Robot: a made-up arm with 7 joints.
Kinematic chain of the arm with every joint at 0, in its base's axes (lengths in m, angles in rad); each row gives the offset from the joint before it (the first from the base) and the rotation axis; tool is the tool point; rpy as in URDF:
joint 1: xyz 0 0 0.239 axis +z
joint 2: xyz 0 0 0 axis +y
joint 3: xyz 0 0 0.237 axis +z
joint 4: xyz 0.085 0 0 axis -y
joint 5: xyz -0.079 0 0.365 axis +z
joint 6: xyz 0 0 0 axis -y
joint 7: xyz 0.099 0 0 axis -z
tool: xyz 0 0 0 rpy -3.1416 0 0
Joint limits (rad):
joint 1: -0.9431..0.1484
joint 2: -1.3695..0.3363
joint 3: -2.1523..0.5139
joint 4: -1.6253..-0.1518
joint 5: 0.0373..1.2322
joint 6: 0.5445..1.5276
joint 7: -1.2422..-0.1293
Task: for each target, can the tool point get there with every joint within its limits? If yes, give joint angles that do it. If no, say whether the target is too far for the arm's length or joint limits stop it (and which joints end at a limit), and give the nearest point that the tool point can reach.
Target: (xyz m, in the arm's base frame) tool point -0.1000 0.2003 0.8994
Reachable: yes | joints -0.7772 -0.8888 0.1348 -0.8115 0.5210 1.1299 -0.6225
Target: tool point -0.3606 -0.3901 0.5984
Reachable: yes | joints -0.5132 -0.3573 -1.6355 -1.3700 1.0562 1.0312 -0.4981
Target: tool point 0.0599 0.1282 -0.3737
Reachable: no: joint limits stop it (at a limit: joint 1, joint 2, joint 3, joint 4, joint 5, joint 6) | nearest point -0.4919 -0.0370 0.0140 | short by 0.694 m
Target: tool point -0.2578 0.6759 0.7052
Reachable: no: too far | nearest point -0.2251 0.5619 0.6308 | short by 0.140 m
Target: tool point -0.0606 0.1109 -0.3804
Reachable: no: joint limits stop it (at a limit: joint 1, joint 2, joint 3, joint 4, joint 5, joint 6) | nearest point -0.4919 -0.0370 0.0140 | short by 0.603 m
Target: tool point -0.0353 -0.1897 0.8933
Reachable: yes | joints -0.7835 -0.4699 -0.4818 -0.9443 0.8491 0.9846 -0.2536
